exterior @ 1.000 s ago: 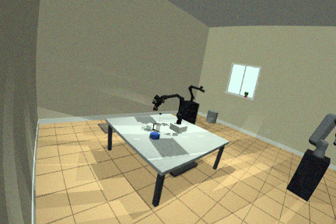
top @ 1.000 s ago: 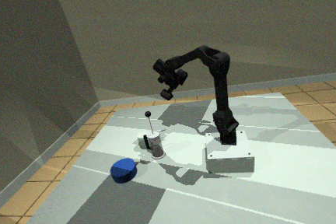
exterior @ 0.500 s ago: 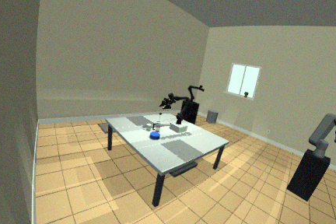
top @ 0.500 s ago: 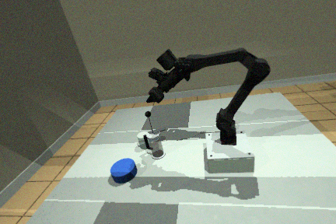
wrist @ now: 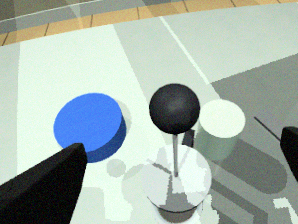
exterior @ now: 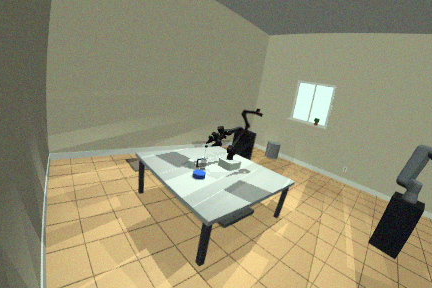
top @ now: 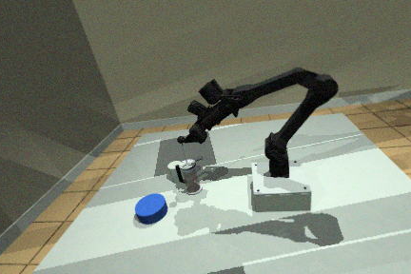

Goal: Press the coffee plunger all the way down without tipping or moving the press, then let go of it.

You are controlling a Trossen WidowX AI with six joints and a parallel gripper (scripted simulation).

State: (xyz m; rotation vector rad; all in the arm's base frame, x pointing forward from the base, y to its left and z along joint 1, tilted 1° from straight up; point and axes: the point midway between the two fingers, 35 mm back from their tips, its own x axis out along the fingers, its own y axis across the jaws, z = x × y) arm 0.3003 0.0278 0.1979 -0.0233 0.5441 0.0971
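Right now my gripper tip is 140 mm above the coffee press and 40 mm short of it.
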